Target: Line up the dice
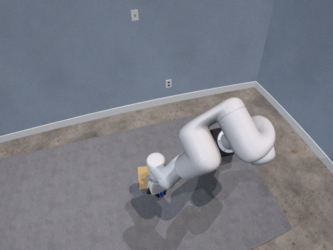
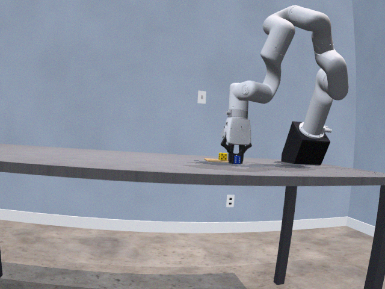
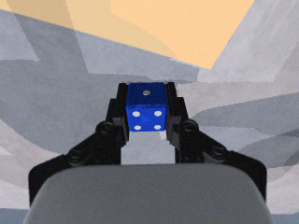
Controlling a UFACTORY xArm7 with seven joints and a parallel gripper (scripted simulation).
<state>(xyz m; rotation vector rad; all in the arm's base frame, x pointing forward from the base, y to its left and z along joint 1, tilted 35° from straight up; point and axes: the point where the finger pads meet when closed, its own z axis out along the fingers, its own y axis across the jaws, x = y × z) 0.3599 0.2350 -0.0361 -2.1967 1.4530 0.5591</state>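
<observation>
Now: the yellow die 110 mm to the right of my hand and 40 mm ahead of it. Also, from my hand: tan mat (110 mm to the right, 40 mm ahead, 20 mm below); black die (120 mm to the right, 10 mm behind); blue die (10 mm below).
</observation>
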